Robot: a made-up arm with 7 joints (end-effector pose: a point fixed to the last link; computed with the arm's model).
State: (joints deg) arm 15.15 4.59 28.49 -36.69 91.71 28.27 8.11
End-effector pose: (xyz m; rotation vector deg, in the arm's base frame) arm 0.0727 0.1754 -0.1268 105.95 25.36 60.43
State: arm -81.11 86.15 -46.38 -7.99 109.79 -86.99 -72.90
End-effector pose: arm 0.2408 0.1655 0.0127 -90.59 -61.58 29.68
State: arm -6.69 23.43 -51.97 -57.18 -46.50 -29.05 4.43
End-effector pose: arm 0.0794 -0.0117 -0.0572 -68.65 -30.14 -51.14
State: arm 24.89 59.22 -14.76 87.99 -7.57 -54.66 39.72
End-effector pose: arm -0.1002 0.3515 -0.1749 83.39 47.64 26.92
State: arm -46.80 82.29 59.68 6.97 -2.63 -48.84 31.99
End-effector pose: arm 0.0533 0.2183 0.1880 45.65 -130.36 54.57
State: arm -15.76 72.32 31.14 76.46 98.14 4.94 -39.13
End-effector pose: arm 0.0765 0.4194 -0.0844 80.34 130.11 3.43
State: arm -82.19 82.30 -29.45 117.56 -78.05 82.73 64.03
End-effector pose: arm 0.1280 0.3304 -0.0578 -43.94 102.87 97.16
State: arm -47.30 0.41 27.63 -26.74 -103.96 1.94 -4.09
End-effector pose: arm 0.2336 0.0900 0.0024 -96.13 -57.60 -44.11
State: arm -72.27 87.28 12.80 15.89 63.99 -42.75 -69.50
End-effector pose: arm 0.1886 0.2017 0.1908 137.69 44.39 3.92
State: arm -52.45 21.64 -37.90 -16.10 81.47 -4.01 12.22
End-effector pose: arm 0.2283 -0.0797 -0.0512 87.49 -87.89 -3.80
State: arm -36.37 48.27 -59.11 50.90 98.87 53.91 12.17
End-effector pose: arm 0.2412 0.1995 -0.2128 -176.22 7.92 -8.03
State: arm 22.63 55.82 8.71 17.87 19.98 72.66 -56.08
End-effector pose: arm -0.0022 0.3327 -0.1703 14.20 124.59 19.81
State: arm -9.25 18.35 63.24 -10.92 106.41 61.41 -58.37
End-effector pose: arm 0.0280 0.2673 -0.0899 29.90 86.76 80.48
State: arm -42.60 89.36 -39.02 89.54 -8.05 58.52 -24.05
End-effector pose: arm 0.0284 0.4037 0.0131 21.54 103.49 87.08
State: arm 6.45 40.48 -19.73 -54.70 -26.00 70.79 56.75
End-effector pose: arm 0.0855 0.0553 -0.1713 43.77 34.21 14.25
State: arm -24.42 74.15 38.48 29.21 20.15 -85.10 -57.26
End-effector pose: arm 0.1663 0.2472 0.0491 122.85 -14.77 -47.72
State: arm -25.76 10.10 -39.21 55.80 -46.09 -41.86 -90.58
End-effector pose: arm 0.1939 0.0193 -0.3092 -20.83 -0.38 -99.36
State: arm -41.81 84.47 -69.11 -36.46 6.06 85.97 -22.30
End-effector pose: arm 0.1729 0.1697 -0.1179 94.27 73.30 -15.52
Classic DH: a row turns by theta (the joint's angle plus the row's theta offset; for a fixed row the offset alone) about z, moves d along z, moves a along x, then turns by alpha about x. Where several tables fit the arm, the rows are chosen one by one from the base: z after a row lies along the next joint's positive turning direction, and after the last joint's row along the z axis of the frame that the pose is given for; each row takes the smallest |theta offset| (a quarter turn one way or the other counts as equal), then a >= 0, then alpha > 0; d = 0 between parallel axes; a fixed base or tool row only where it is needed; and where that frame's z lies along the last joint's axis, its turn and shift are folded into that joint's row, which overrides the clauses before.
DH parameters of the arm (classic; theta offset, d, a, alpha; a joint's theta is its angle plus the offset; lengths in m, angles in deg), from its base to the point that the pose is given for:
base (fixed): -4.07 0 0 -74.51
joint 1: -75.12 0.0367 -0.0133 -90
joint 2: 74 -0.0001 -0.007 90
joint 3: 90 -0.1924 0.015 -90
joint 4: 90 0.0015 0.008 90
joint 5: 0 0.1321 0 -90
joint 6: -90 0 0.0712 90
joint 7: 0 0 0 0

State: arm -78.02 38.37 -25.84 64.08 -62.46 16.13 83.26
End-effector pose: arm 0.3839 0.1365 -0.0678 -0.69 24.09 86.20
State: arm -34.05 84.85 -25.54 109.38 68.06 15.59 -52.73
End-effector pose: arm 0.0144 0.4220 0.0015 39.53 165.95 26.74
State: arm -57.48 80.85 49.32 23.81 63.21 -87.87 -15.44
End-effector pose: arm 0.1480 0.2353 0.1400 145.96 -41.48 -0.47
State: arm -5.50 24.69 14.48 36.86 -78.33 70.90 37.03
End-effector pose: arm 0.0951 0.1398 -0.3067 -45.15 103.75 28.28
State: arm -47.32 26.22 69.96 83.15 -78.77 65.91 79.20
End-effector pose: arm 0.2591 0.1494 -0.2362 -84.98 110.42 31.76
